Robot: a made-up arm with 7 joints. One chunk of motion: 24 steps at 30 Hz.
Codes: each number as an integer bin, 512 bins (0 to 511) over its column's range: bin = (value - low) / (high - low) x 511, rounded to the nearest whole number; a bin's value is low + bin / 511 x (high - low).
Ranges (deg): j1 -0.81..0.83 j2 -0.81..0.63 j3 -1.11..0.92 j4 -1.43..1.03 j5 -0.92..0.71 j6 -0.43..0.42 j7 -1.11..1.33
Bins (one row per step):
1: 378 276 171 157 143 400 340
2: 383 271 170 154 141 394 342
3: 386 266 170 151 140 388 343
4: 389 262 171 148 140 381 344
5: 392 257 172 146 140 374 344
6: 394 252 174 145 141 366 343
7: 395 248 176 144 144 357 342
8: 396 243 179 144 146 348 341
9: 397 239 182 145 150 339 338
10: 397 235 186 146 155 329 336
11: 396 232 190 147 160 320 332
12: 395 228 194 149 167 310 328
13: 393 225 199 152 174 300 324
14: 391 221 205 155 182 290 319
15: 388 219 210 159 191 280 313
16: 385 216 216 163 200 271 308
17: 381 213 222 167 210 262 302
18: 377 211 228 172 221 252 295
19: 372 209 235 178 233 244 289
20: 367 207 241 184 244 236 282
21: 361 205 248 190 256 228 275
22: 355 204 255 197 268 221 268
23: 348 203 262 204 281 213 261
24: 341 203 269 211 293 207 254
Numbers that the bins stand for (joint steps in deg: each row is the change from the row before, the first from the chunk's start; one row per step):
1: 0.403 -0.032 -0.431 -0.674 -0.464 0.235 0.513
2: 0.419 -0.046 -0.435 -0.689 -0.470 0.225 0.523
3: 0.429 -0.060 -0.435 -0.703 -0.473 0.215 0.528
4: 0.438 -0.072 -0.431 -0.718 -0.473 0.204 0.533
5: 0.448 -0.086 -0.427 -0.727 -0.473 0.192 0.533
6: 0.455 -0.100 -0.419 -0.732 -0.470 0.179 0.528
7: 0.458 -0.111 -0.411 -0.737 -0.461 0.164 0.523
8: 0.461 -0.125 -0.399 -0.737 -0.454 0.149 0.518
9: 0.464 -0.136 -0.387 -0.732 -0.442 0.134 0.504
10: 0.464 -0.148 -0.371 -0.727 -0.426 0.117 0.494
11: 0.461 -0.156 -0.355 -0.722 -0.410 0.102 0.475
12: 0.458 -0.167 -0.339 -0.713 -0.387 0.086 0.456
13: 0.451 -0.176 -0.319 -0.698 -0.365 0.069 0.437
14: 0.445 -0.187 -0.296 -0.684 -0.339 0.052 0.413
15: 0.435 -0.193 -0.276 -0.665 -0.311 0.036 0.385
16: 0.426 -0.201 -0.252 -0.645 -0.282 0.021 0.361
17: 0.413 -0.210 -0.228 -0.626 -0.250 0.006 0.332
18: 0.400 -0.215 -0.204 -0.602 -0.215 -0.011 0.299
19: 0.384 -0.221 -0.176 -0.573 -0.177 -0.024 0.270
20: 0.368 -0.227 -0.153 -0.544 -0.142 -0.037 0.237
21: 0.349 -0.232 -0.125 -0.515 -0.103 -0.051 0.203
22: 0.329 -0.235 -0.097 -0.482 -0.065 -0.062 0.170
23: 0.307 -0.238 -0.069 -0.448 -0.024 -0.076 0.136
24: 0.284 -0.238 -0.041 -0.414 0.015 -0.086 0.103

